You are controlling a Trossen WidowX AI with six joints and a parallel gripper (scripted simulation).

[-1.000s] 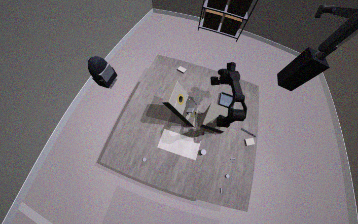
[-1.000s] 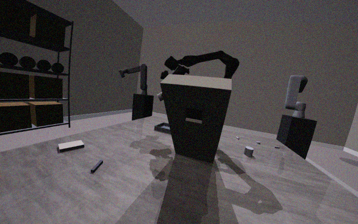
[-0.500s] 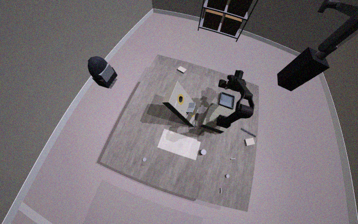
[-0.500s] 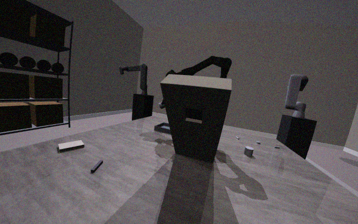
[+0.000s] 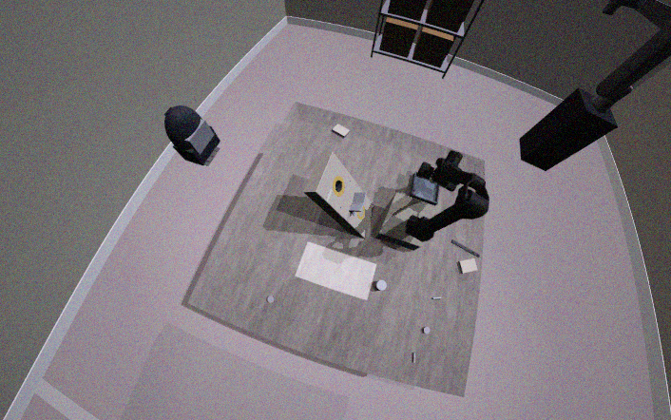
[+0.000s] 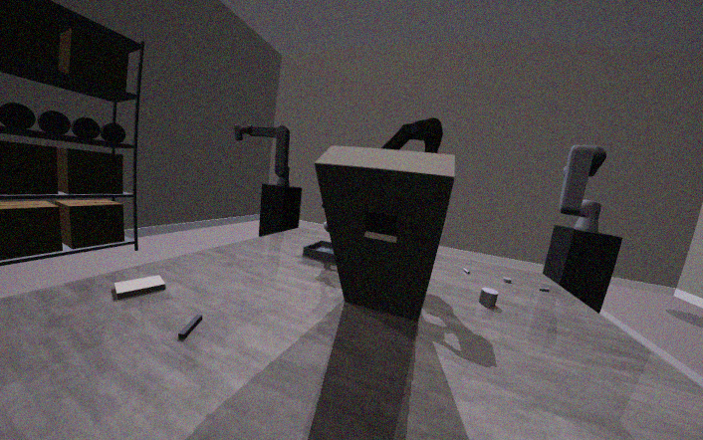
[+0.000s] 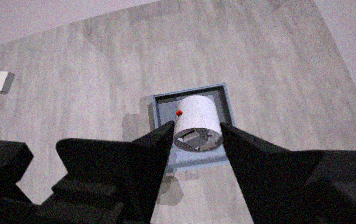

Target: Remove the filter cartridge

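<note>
Right now my gripper tip is right at the round filter cartridge. Also, from my gripper tip: tray 1 cm behind, 12 cm below; then service panel 37 cm ahead, 30 cm to the left, 5 cm above.
</note>
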